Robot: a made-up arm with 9 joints. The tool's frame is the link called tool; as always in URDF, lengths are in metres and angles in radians. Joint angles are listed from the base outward. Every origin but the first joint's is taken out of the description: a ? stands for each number. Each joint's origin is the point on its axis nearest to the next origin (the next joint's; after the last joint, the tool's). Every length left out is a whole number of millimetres.
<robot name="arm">
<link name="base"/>
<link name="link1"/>
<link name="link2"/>
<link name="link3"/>
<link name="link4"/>
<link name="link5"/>
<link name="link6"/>
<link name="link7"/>
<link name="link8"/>
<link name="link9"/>
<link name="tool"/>
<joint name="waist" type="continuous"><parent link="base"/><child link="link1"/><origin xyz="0.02 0 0.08" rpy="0 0 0"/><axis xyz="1 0 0"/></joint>
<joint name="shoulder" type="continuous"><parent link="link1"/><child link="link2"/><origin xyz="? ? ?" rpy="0 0 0"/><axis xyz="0 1 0"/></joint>
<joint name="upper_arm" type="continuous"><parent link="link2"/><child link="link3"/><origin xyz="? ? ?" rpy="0 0 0"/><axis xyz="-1 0 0"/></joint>
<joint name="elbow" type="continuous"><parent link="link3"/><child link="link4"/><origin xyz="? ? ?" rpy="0 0 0"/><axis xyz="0 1 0"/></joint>
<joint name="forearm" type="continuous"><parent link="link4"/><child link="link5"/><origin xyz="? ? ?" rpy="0 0 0"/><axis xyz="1 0 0"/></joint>
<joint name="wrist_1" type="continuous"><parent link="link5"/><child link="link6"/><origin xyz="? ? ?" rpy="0 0 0"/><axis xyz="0 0 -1"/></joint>
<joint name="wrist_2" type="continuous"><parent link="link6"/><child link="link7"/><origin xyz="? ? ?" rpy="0 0 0"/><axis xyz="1 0 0"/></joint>
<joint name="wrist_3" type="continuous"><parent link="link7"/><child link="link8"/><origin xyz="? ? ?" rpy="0 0 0"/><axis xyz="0 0 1"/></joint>
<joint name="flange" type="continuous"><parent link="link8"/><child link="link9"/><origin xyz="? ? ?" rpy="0 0 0"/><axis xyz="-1 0 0"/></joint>
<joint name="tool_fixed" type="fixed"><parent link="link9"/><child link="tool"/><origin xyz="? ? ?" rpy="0 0 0"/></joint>
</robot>
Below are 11 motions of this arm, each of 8 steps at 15 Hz.
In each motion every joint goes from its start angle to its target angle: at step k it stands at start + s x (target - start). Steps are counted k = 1, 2, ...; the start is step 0. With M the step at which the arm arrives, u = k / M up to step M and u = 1 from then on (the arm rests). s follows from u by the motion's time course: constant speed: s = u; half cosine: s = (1 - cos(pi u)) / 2; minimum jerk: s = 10 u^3 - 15 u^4 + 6 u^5.
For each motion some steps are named. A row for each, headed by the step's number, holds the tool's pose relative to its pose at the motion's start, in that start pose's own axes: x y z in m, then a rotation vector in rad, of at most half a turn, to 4 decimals.
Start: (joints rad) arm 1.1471 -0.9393 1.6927 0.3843 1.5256 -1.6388 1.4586 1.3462 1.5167
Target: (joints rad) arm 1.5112 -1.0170 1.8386 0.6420 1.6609 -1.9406 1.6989 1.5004 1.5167
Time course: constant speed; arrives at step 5
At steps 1, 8:
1: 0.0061 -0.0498 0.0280 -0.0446 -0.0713 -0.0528
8: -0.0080 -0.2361 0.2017 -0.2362 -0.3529 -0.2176

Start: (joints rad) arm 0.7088 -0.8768 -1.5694 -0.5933 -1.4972 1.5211 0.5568 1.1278 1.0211
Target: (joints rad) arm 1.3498 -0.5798 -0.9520 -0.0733 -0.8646 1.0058 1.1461 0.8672 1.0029
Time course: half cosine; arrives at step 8
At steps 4, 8:
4: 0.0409 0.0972 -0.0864 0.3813 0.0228 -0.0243
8: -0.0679 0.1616 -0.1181 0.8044 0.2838 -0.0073

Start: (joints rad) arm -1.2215 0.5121 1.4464 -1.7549 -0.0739 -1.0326 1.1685 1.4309 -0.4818
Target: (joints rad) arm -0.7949 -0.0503 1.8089 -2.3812 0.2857 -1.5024 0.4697 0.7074 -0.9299
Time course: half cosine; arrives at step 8
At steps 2, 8:
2: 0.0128 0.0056 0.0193 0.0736 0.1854 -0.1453
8: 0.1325 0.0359 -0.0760 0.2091 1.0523 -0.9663

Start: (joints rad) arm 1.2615 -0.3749 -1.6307 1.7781 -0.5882 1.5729 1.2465 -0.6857 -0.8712
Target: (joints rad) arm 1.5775 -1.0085 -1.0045 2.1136 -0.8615 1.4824 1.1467 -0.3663 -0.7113
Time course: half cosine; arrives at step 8
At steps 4, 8:
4: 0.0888 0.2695 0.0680 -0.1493 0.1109 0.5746
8: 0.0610 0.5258 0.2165 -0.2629 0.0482 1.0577

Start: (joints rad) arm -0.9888 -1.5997 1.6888 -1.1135 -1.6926 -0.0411 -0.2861 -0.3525 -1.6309
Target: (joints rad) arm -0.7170 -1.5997 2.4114 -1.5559 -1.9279 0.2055 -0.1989 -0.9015 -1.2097
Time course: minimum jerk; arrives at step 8
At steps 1, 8:
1: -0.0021 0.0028 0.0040 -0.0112 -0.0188 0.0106
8: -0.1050 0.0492 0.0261 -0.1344 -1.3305 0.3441

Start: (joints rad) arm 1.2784 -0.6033 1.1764 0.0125 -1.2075 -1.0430 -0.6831 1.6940 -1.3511
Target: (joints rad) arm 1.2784 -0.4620 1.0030 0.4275 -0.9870 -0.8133 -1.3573 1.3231 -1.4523
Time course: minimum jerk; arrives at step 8
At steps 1, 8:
1: -0.0013 0.0031 0.0046 -0.0040 -0.0042 -0.0089
8: -0.0443 0.2912 0.2027 -0.2897 -0.3533 -0.4381

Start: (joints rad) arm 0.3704 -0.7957 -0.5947 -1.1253 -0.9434 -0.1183 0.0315 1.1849 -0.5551
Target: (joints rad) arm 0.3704 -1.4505 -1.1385 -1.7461 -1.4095 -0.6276 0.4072 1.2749 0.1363
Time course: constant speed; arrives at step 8
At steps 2, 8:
2: -0.0624 0.0152 0.0345 -0.2194 -0.1786 -0.0571
8: -0.1144 0.1402 -0.0863 -0.6275 -0.6587 -0.3766

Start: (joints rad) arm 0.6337 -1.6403 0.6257 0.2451 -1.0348 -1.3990 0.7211 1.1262 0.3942
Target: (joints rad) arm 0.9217 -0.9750 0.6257 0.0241 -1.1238 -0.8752 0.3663 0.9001 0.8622
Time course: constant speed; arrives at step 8
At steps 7, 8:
7: 0.0110 -0.0588 -0.2389 -0.4982 0.3460 -0.0682
8: 0.0240 -0.0642 -0.2747 -0.5814 0.3894 -0.0635

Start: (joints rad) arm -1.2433 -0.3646 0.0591 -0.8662 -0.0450 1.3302 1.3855 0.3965 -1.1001
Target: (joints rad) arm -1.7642 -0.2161 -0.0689 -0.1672 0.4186 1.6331 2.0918 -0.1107 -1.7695
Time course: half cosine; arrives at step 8
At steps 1, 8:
1: -0.0305 0.0028 -0.0002 0.0284 -0.0318 -0.0243
8: -0.5741 0.3484 -0.0764 0.4571 -0.7440 0.0367

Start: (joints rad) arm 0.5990 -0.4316 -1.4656 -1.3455 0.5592 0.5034 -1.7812 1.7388 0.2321
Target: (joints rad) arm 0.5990 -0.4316 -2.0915 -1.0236 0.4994 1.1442 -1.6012 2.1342 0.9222
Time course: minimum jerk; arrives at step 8
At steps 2, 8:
2: 0.0108 -0.0022 -0.0442 0.0553 -0.0701 0.0521
8: 0.1474 0.1942 -0.2091 0.4652 -0.9191 0.0991

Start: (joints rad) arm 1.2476 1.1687 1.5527 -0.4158 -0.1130 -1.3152 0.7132 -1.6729 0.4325
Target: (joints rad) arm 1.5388 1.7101 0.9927 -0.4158 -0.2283 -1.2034 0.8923 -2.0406 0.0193
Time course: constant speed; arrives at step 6
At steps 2, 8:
2: -0.0630 0.0856 0.0703 0.2854 0.0374 0.0949
8: -0.2370 0.1837 0.1584 0.6724 0.2300 0.3235

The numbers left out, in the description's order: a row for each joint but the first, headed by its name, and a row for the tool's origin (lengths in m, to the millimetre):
shoulder: 0 -0.05 0.35
upper_arm: 0.31 0 -0.02
elbow: 0 0.02 -0.1
forearm: 0.05 0 0.25
wrist_1: 0 0.03 -0.56
wrist_2: 0.2 0 0
wrist_3: 0 0.02 -0.02
flange: -0.04 -0.22 0
tool: 0 0.04 0.1

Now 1 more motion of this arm.
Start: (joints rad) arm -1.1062 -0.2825 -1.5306 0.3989 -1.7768 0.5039 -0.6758 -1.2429 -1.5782
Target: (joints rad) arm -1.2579 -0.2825 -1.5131 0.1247 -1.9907 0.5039 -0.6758 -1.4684 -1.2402
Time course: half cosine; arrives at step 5
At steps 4, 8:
4: 0.0588 -0.0354 0.0225 -0.4346 -0.4420 0.2624
8: 0.0675 -0.0393 0.0252 -0.4749 -0.4936 0.2853

